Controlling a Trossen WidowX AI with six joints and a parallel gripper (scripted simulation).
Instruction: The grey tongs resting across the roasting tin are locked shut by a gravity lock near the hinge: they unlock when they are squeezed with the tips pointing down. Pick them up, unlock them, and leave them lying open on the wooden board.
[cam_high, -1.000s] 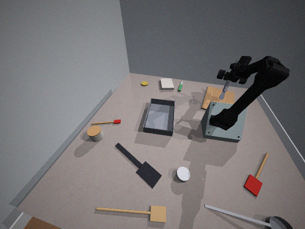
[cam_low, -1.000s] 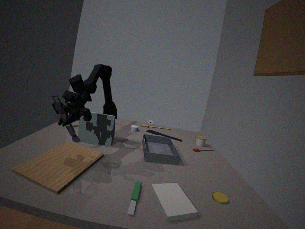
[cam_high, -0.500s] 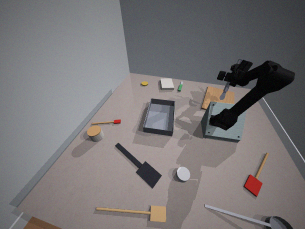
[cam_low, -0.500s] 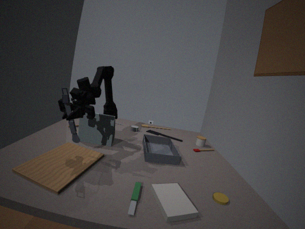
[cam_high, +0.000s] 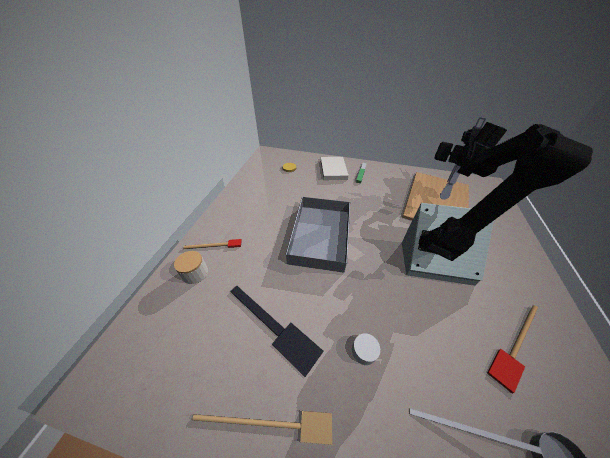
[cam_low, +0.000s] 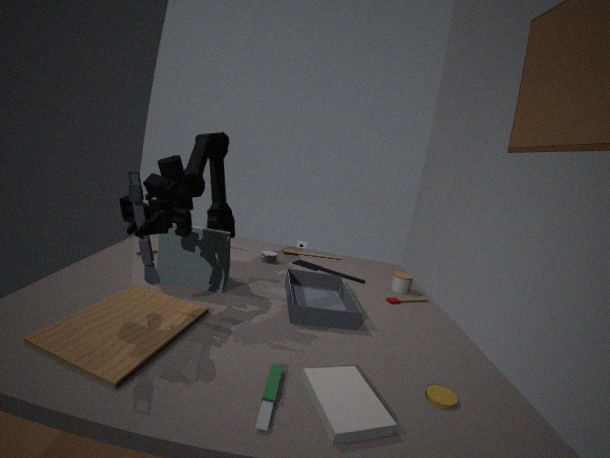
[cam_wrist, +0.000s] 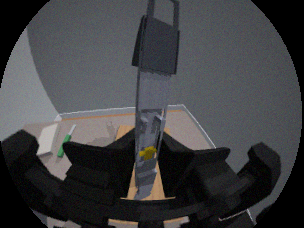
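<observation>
Right now my gripper tip is 220 mm above the wooden board. Round my gripper tip: grey roasting tin 470 mm ahead, 320 mm to the left, 200 mm below; white block 480 mm ahead, 210 mm below, 150 mm to the right; green-handled tool 340 mm ahead, 220 mm below, 160 mm to the right.
</observation>
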